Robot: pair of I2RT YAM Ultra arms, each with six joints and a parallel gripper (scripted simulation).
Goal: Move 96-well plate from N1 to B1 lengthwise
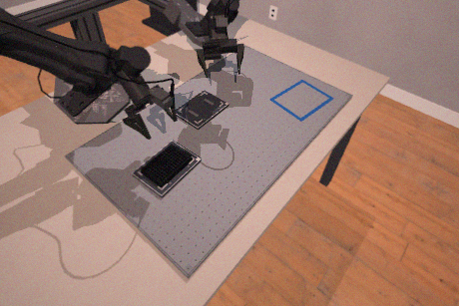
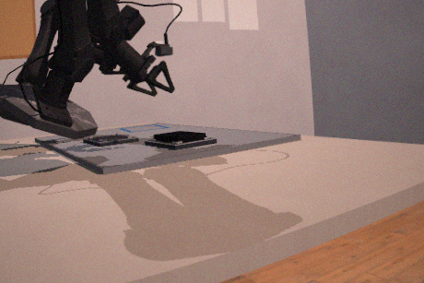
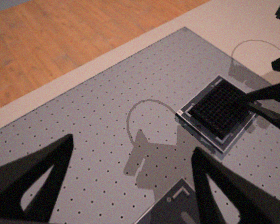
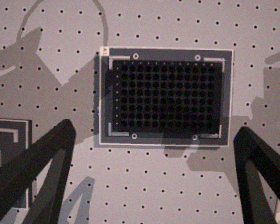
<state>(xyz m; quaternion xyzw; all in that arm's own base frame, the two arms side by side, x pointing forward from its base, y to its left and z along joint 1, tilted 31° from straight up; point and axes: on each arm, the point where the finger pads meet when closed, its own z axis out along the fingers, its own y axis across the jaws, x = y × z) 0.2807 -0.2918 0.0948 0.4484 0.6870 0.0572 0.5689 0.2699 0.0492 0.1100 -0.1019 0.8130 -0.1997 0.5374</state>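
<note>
The black 96-well plate lies 3 cm ahead of my right hand, 2 cm to the right of it and 12 cm below it. From my right hand the other things lie so: dark nest: 3 cm ahead, 2 cm to the right, 13 cm below.
</note>
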